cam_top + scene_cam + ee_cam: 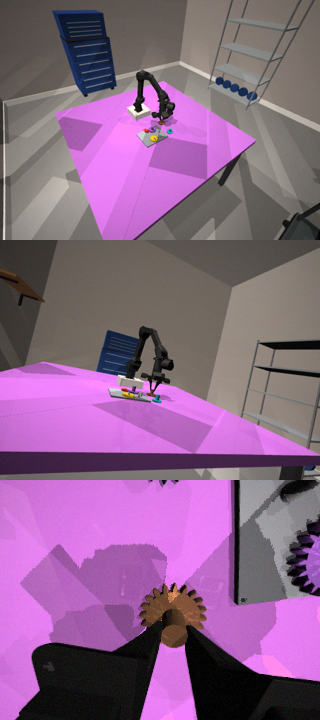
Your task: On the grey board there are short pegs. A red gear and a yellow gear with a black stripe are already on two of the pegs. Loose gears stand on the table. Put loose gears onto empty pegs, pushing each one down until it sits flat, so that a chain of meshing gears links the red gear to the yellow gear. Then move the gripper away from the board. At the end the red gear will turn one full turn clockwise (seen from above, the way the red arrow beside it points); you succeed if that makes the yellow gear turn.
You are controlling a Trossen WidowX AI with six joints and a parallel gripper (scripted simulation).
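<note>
My gripper tip is 14 cm to the left of the purple gear and 1 cm short of it. Round my gripper tip: red gear (18 cm to the right, 1 cm below, 1 cm behind); brown gear (1 cm below); cyan gear (13 cm ahead, 4 cm to the right, 1 cm below).
</note>
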